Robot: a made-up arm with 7 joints.
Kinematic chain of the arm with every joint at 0, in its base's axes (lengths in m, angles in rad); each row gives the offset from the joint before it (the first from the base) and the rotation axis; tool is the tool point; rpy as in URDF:
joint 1: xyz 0.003 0.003 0.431 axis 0 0.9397 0.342
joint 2: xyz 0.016 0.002 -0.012 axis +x
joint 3: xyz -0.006 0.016 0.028 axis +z
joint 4: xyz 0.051 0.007 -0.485 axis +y
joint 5: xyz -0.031 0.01 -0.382 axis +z
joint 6: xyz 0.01 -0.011 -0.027 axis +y
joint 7: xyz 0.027 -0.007 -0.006 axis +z
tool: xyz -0.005 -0.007 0.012 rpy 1.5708 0 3.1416
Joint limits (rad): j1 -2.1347..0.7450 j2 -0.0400..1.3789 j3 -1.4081..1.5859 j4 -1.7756..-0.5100 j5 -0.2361..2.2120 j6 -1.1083..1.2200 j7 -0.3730..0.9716
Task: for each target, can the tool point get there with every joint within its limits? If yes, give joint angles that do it. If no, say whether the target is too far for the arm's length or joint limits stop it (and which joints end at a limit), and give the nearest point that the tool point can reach.
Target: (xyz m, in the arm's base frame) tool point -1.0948 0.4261 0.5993
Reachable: no: too far | nearest point -0.5250 0.5836 0.1277 | short by 0.756 m
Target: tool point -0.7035 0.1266 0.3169
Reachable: no: joint limits stop it (at a limit: joint 1, joint 2, joint 3, joint 7) | nearest point -0.5008 0.3619 0.0727 | short by 0.395 m
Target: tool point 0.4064 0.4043 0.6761
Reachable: yes | joints -0.5390 1.1527 0.4510 -1.6633 1.0875 -0.3746 0.4902
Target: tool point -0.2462 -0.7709 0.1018
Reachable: no: joint limits stop it (at a limit: joint 1, joint 2, joint 3, joint 5, joint 6, joint 7) | nearest point -0.1331 -0.4876 -0.0214 | short by 0.329 m
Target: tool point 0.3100 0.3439 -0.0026
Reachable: yes | joints 0.3311 0.5747 0.0364 -1.6799 1.4500 0.0456 0.7110
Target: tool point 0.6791 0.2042 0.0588
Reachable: yes | joints -0.5771 0.7807 -0.7085 -1.0275 0.8093 0.8642 -0.1550
